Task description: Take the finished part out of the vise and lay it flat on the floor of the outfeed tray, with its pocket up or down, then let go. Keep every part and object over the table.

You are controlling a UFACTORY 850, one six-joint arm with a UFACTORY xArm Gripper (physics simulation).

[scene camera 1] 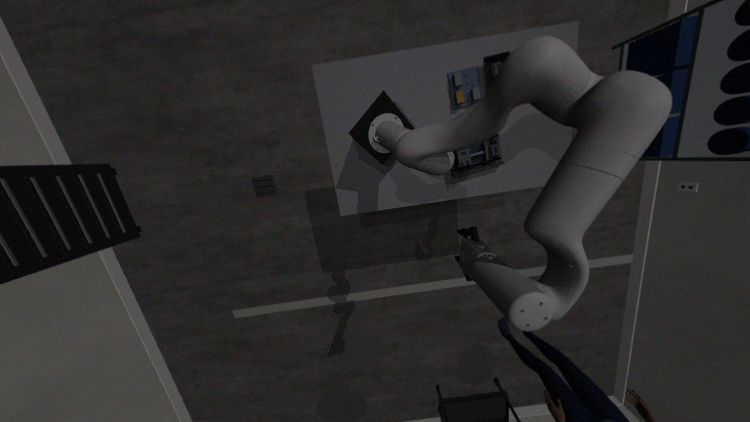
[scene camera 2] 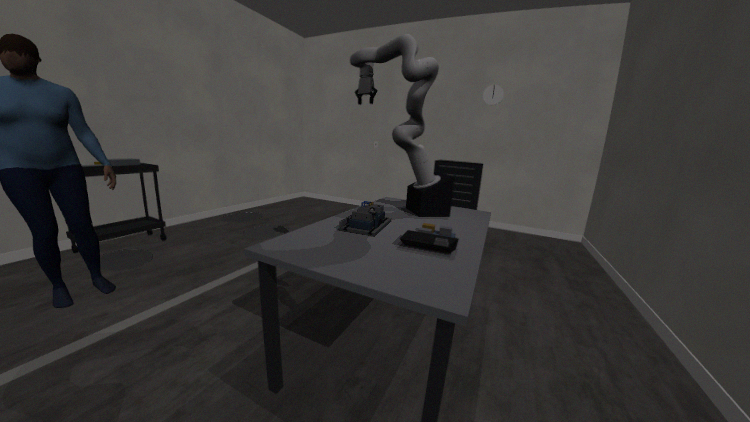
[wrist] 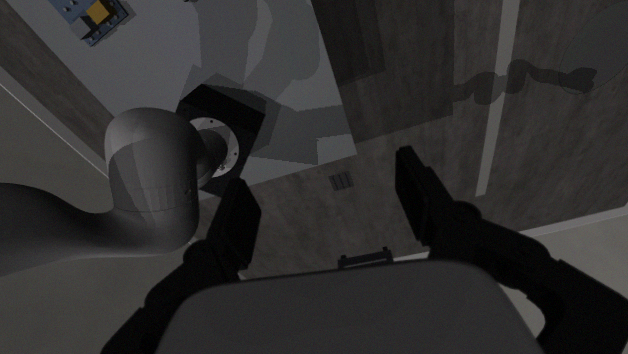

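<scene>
My gripper point(scene camera 1: 461, 251) point(scene camera 2: 366, 101) point(wrist: 321, 181) is open and empty. It hangs high up, out past the long table edge in scene camera 1 and far above the vise and tray. The vise point(scene camera 1: 493, 148) point(scene camera 2: 366, 217) stands on the table, partly behind the arm in scene camera 1. A light bar shows between its jaws; whether it is the finished part is too small to tell. The dark outfeed tray point(scene camera 1: 495, 56) point(scene camera 2: 419, 243) lies apart from the vise, partly covered by the arm in scene camera 1. A small grey item shows in the tray.
A blue board point(scene camera 1: 468, 83) point(wrist: 75, 10) with grey blocks and a yellow block point(scene camera 1: 459, 97) point(scene camera 2: 428, 226) point(wrist: 98, 12) lies beside the tray on the table point(scene camera 1: 335, 83) point(scene camera 2: 314, 251) point(wrist: 150, 45). The black robot base point(scene camera 2: 430, 200) stands on the table. A person point(scene camera 2: 34, 125) stands off to the side.
</scene>
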